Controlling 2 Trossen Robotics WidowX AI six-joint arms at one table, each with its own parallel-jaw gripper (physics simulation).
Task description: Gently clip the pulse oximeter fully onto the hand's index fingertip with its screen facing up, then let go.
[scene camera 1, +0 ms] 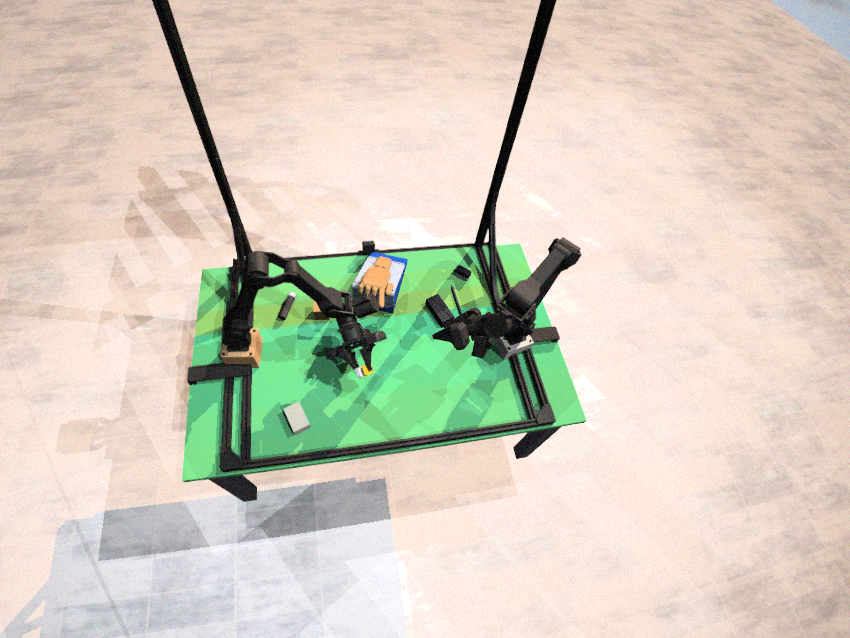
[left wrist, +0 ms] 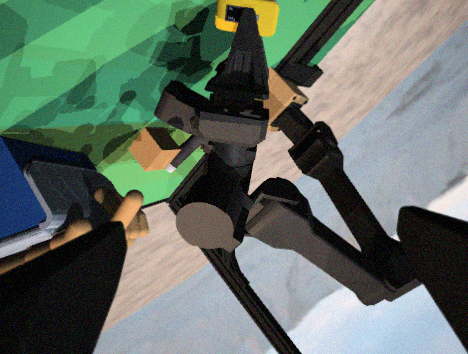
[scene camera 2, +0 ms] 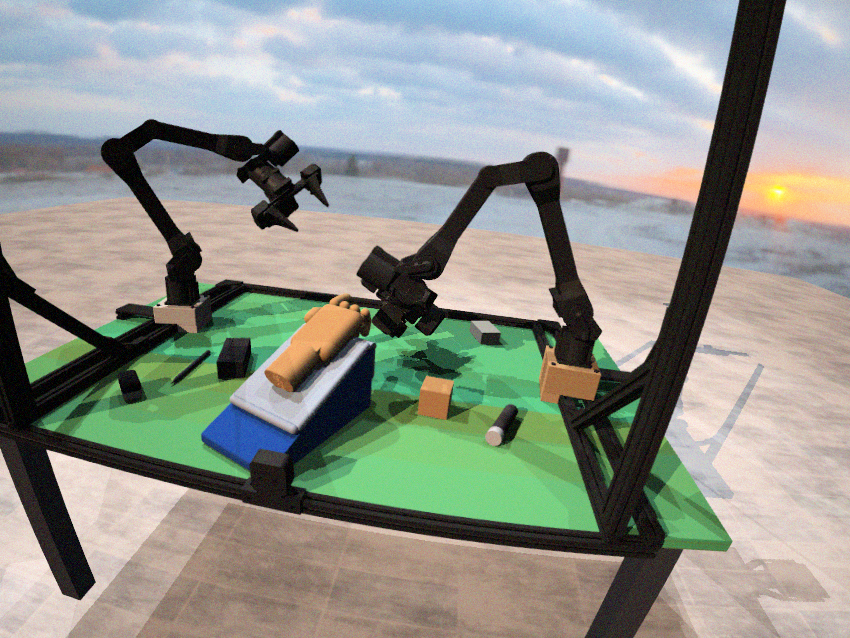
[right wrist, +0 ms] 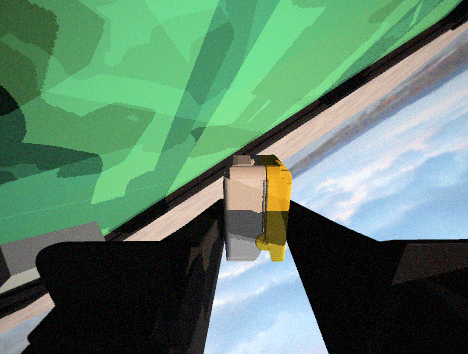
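Seen in the pictures: left gripper, between the fingertips: (scene camera 1: 438,331) (left wrist: 262,227) (scene camera 2: 313,217); right gripper, between the fingertips: (scene camera 1: 364,372) (left wrist: 250,7) (right wrist: 253,205); left arm's base, origin of its link: (scene camera 1: 514,334) (scene camera 2: 182,300); right arm's base, origin of its link: (scene camera 1: 239,342) (left wrist: 285,114) (scene camera 2: 572,359).
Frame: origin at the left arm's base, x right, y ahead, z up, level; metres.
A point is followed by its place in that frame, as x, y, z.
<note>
The yellow and grey pulse oximeter (scene camera 1: 365,371) {0.014, 0.511, 0.059} (left wrist: 270,22) {0.019, 0.509, 0.059} (right wrist: 257,200) {0.048, 0.502, 0.031} is pinched between the fingers of my right gripper (scene camera 1: 362,366) {0.023, 0.510, 0.032} (scene camera 2: 411,328), above the table. Its dark screen shows in the left wrist view, partly behind a finger; scene camera 2 hides it. The orange hand (scene camera 1: 376,276) {0.307, 0.375, 0.091} (scene camera 2: 329,333) {0.337, 0.382, 0.082} lies on a grey pad on a blue wedge (scene camera 2: 343,394) {0.385, 0.409, 0.002} (left wrist: 15,200) {0.263, 0.325, 0.014}. Its index finger (scene camera 1: 381,298) sticks out, apart from the oximeter. My left gripper (scene camera 1: 458,344) (scene camera 2: 312,217) {-0.008, 0.307, 0.209} is open and empty, high to the right of the hand in scene camera 1.
An orange cube (scene camera 2: 435,398) {0.348, 0.559, -0.021} (left wrist: 152,149) {0.305, 0.544, -0.023} and a dark cylinder (scene camera 1: 286,307) {0.371, 0.675, -0.034} (scene camera 2: 503,424) {0.403, 0.664, -0.034} lie beside the wedge. A light box (scene camera 1: 296,417) {-0.020, 0.737, -0.029} (scene camera 2: 485,332) {0.023, 0.726, -0.029} lies near one edge. A black box (scene camera 1: 439,310) {0.184, 0.190, -0.024} (scene camera 2: 234,358) {0.231, 0.194, -0.025}, a pen (scene camera 2: 190,367) {0.227, 0.105, -0.052} and a small black block (scene camera 2: 129,385) {0.344, 0.046, -0.030} lie on the other side.
</note>
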